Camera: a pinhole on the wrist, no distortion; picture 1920 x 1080 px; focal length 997.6 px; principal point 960.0 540.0 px. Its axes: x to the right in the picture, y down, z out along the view. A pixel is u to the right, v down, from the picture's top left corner.
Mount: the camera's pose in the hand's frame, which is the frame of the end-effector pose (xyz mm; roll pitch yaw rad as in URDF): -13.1 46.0 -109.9 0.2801 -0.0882 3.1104
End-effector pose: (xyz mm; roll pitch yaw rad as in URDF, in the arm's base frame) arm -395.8 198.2 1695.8 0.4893 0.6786 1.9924
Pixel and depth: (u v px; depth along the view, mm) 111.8 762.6 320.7
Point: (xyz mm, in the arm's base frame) -500.9 532.0 1668.2
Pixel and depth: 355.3 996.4 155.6
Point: -431.8 299.2 1677.1
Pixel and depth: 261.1 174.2 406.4
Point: -721.3 539.6 1754.9
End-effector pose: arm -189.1 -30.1 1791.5 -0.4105 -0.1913 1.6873
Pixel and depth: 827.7 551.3 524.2
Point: -513.8 -18.5 2089.1
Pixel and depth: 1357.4 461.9 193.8
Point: -317.0 -120.9 1802.8
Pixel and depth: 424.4 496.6 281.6
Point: -381.2 94.1 1900.4
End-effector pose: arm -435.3 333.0 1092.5 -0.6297 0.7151 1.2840
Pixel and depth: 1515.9 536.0 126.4
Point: -531.3 281.0 1112.8
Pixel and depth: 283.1 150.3 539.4
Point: -820.8 783.5 850.3
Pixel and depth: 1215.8 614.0 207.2
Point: -564.9 352.1 1142.7
